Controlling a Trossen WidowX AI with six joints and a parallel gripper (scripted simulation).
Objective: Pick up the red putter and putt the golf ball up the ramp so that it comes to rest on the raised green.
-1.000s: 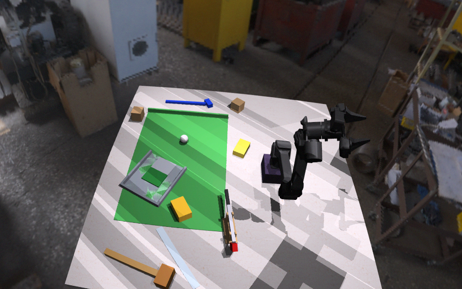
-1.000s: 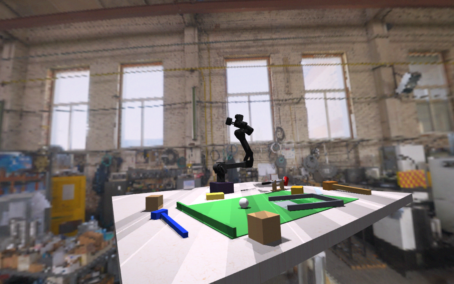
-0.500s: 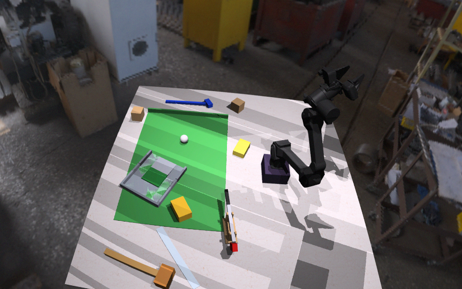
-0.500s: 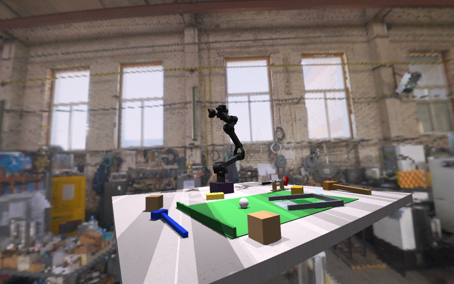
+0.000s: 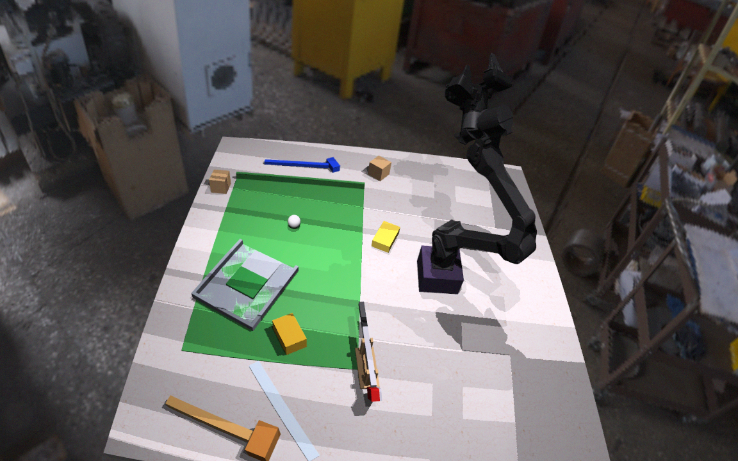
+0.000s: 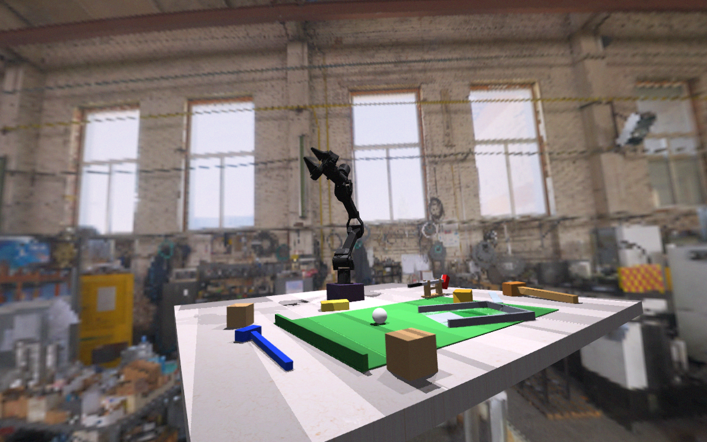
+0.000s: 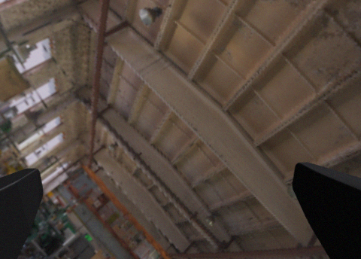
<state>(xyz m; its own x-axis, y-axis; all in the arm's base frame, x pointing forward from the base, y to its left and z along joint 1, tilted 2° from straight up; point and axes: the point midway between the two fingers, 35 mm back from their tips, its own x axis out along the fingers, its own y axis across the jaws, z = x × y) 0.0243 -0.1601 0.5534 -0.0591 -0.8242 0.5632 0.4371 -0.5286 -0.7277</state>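
Right now my gripper tip is 62 cm above the wooden stand, 51 cm to the right of it and 19 cm short of it. The rest, counted from my gripper tip: blue mallet 64 cm below, 48 cm ahead, 31 cm to the right.
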